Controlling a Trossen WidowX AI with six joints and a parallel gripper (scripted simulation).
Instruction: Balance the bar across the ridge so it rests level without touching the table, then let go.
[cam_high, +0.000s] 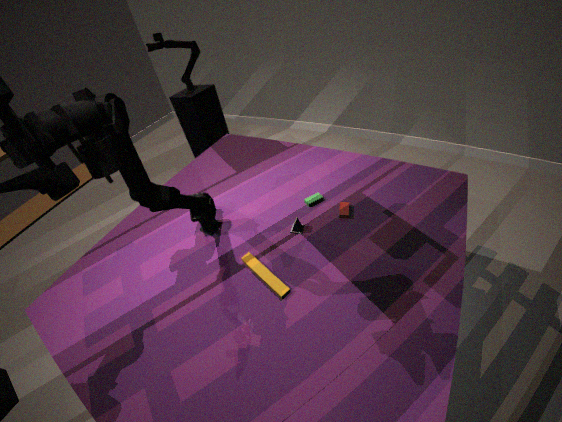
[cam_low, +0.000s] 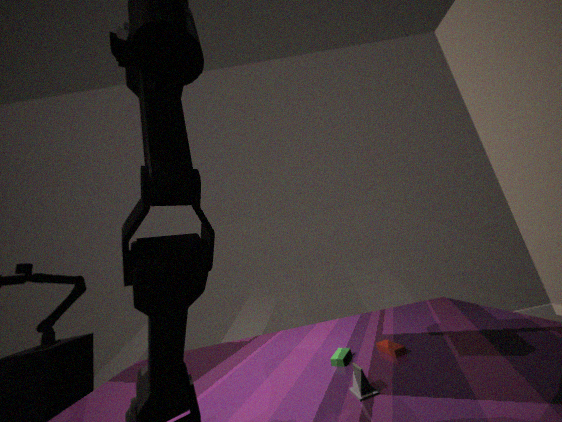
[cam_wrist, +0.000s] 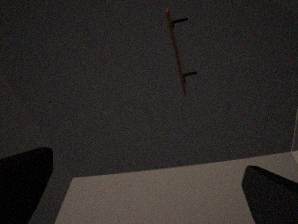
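Now: the yellow bar 59 cm below my gripper tip, 29 cm to the left of it and 12 cm ahead of it. Also, from my gripper tip: red block (64 cm to the left, 59 cm below, 24 cm ahead); green block (65 cm to the left, 59 cm below, 12 cm ahead).
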